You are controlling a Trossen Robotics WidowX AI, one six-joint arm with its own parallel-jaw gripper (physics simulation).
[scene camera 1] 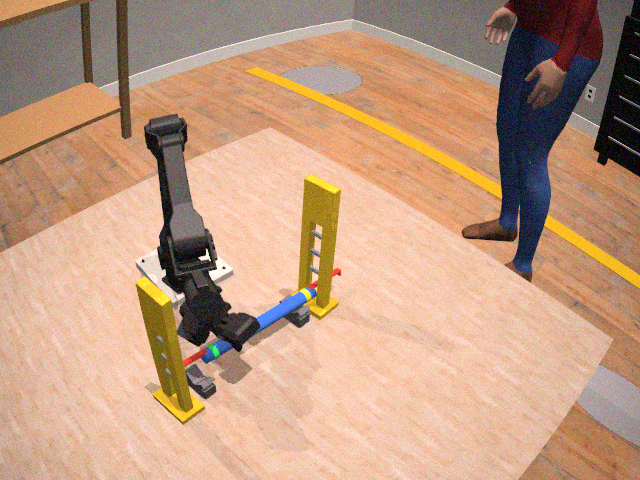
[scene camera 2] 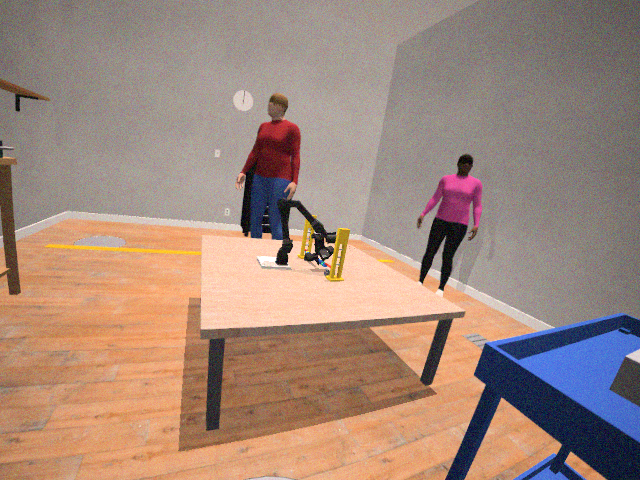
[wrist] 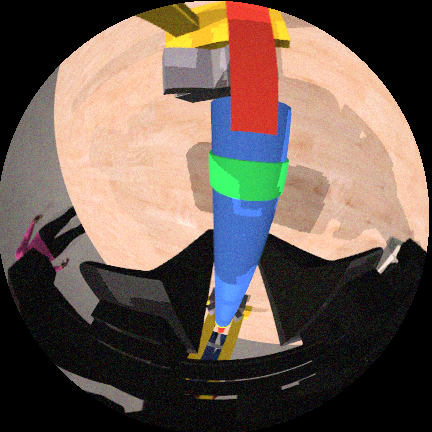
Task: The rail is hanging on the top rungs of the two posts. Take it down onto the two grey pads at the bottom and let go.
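Where they show: gripper, between the fingertips: [scene camera 1: 235, 348] [scene camera 2: 320, 264] [wrist: 233, 234]; arm's base, origin of its link: [scene camera 2: 281, 263] [wrist: 386, 277].
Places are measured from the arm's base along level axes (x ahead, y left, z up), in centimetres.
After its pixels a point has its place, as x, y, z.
The rail [scene camera 1: 279, 312] @(25.1, 5.3, 3.7) [scene camera 2: 322, 262] @(21.6, -11.6, 4.5) [wrist: 245, 220] @(22.5, -10.1, 4.6) is a blue bar with a green band, a yellow band and thin red ends. My gripper [scene camera 1: 219, 342] [wrist: 233, 234] @(23.8, -6.5, 1.3) is shut on its blue part, nearer the green band. The rail spans low between the yellow near post [scene camera 1: 155, 310] @(25.1, -24.5, 25.5) [scene camera 2: 342, 237] @(23.2, -24.4, 23.6) and far post [scene camera 1: 320, 206] @(25.7, 15.4, 24.0). Its far red end passes the far post; the near red end meets the near post's edge. The near grey pad [scene camera 1: 200, 383] @(25.6, -18.3, 1.9) [wrist: 187, 70] @(25.5, -17.0, 1.7) lies below the rail, apart from it and off to the left in the wrist view. Contact at the far pad [scene camera 1: 298, 317] @(27.0, 9.0, 0.8) is unclear.
The arm's white base plate [scene camera 1: 222, 271] @(5.1, 9.0, 0.0) [scene camera 2: 267, 262] @(-8.1, 1.6, 0.2) sits behind the rail on the wooden table [scene camera 1: 439, 372] @(57.5, 16.7, -1.8) [scene camera 2: 268, 304] @(-24.5, -45.5, -1.7). A person in red [scene camera 1: 527, 129] [scene camera 2: 279, 149] and one in pink [scene camera 2: 460, 198] stand beyond the table. A blue cart [scene camera 2: 496, 359] is at the right.
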